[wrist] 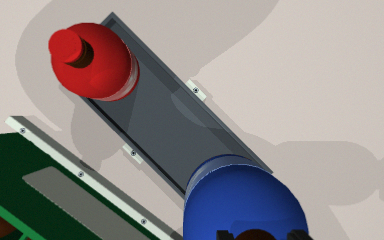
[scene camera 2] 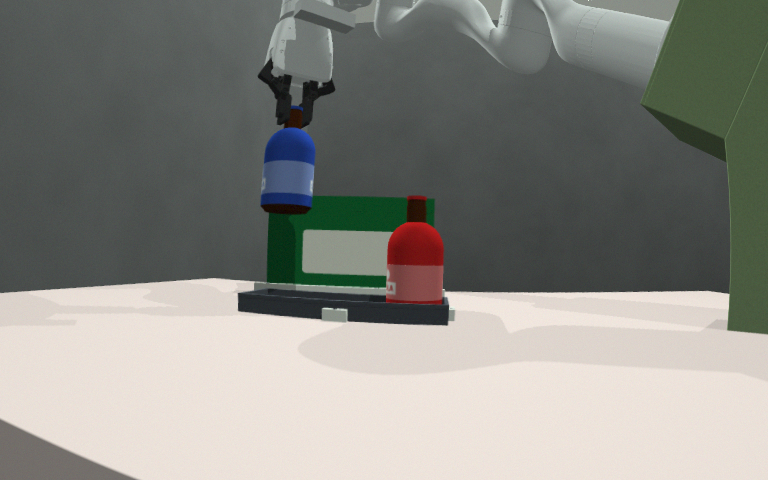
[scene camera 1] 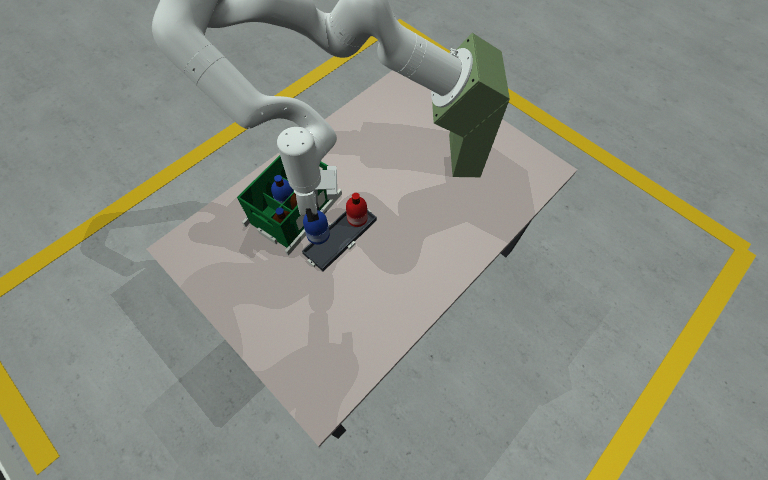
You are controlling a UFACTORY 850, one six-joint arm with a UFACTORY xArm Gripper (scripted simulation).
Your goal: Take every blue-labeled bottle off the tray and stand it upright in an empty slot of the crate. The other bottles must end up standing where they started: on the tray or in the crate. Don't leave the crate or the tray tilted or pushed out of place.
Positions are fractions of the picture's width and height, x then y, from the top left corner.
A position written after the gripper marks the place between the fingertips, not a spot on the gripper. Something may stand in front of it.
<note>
In view: the gripper (scene camera 2: 0.38, 0.26), a red-labeled bottle (scene camera 2: 0.54, 0.53), a dark tray (scene camera 2: 0.38, 0.63), a blue-labeled bottle (scene camera 2: 0.38, 0.36) and a green crate (scene camera 1: 0.34, 0.42).
The red-labeled bottle shows as well in the wrist view (wrist: 0.24, 0.25). The dark tray also shows in the wrist view (wrist: 0.42, 0.50) and in scene camera 1 (scene camera 1: 0.45, 0.49).
</note>
